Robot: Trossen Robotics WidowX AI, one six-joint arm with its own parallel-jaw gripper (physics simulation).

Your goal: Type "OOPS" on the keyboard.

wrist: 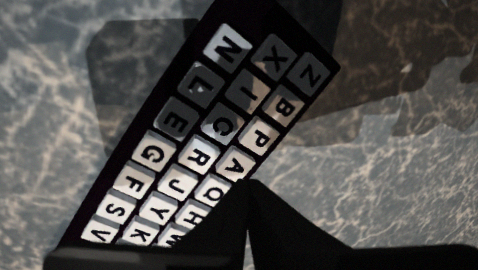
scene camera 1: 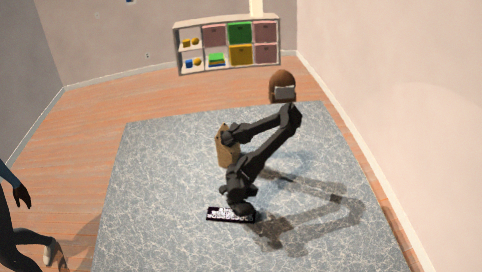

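Where they show: gripper, fingertip midpoint: (wrist: 246, 188) (scene camera 1: 237, 215); arm's base, link origin: (scene camera 1: 225, 139).
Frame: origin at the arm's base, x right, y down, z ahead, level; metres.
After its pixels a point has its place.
The black keyboard (scene camera 1: 215, 215) {z 0.338, x 0.059, y 0.118 m} (wrist: 250, 17) {z 0.328, x -0.092, y 0.125 m} with pale letter keys lies flat on the patterned mat (scene camera 1: 160, 165) {z 0.010, x 0.349, y 0.136 m}. In the wrist view it runs diagonally, with the Z corner at upper right. My gripper (scene camera 1: 243, 208) {z 0.354, x -0.030, y 0.099 m} (wrist: 246, 188) {z 0.354, x -0.030, y 0.099 m} is shut and empty. Its tips appear at the lower edge of the A key (wrist: 235, 163) {z 0.354, x -0.030, y 0.120 m}, beside the Q key (wrist: 212, 191) {z 0.350, x -0.010, y 0.120 m}. The P key (wrist: 258, 137) {z 0.357, x -0.047, y 0.120 m} shows a little above the tips, and the S key (wrist: 116, 208) {z 0.309, x 0.016, y 0.120 m} is to the left. The O key does not show in the wrist view; the fingers hide the keyboard's lower part. Tip height above the keys is unclear.
The arm's tan base (scene camera 1: 226, 150) {z 0.051, x 0.000, y 0.023 m} stands behind the keyboard. A person (scene camera 1: 10, 225) is partly visible at the left edge. A brown backpack (scene camera 1: 281, 82) and a cube shelf (scene camera 1: 226, 19) stand at the back. The arm's shadow falls across the mat on the right.
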